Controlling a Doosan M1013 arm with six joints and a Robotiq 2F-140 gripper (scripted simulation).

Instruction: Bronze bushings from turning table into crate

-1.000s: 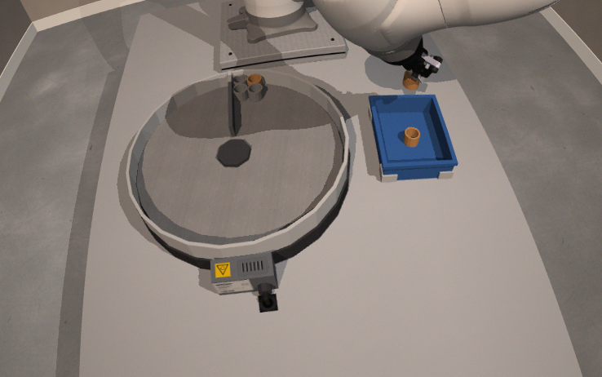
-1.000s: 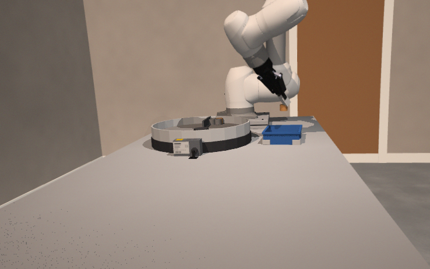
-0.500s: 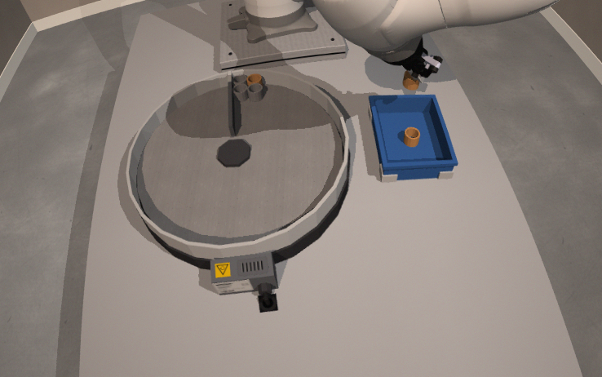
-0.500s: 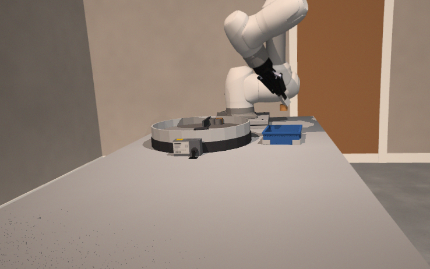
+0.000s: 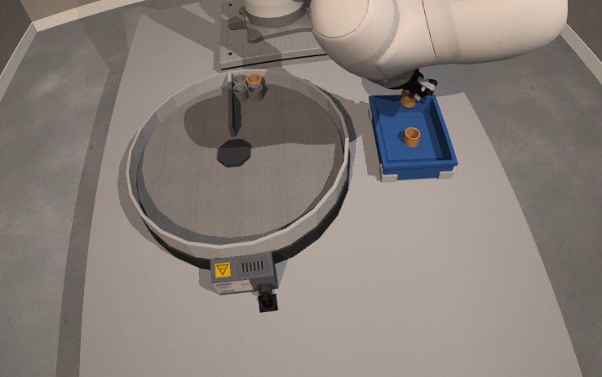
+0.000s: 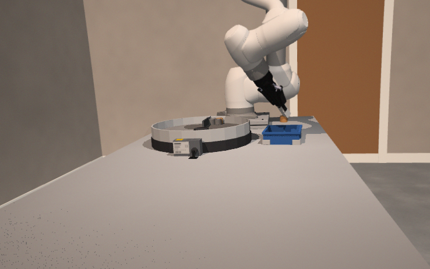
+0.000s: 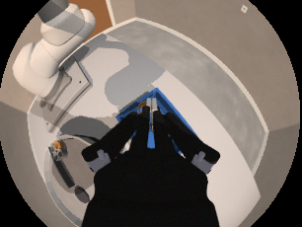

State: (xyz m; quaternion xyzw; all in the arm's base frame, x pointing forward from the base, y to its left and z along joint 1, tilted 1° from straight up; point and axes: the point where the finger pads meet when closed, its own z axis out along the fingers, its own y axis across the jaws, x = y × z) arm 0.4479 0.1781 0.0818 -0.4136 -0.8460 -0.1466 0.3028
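Now: hand 3 cm short of the blue crate, 1 cm to the left of it and 10 cm above it.
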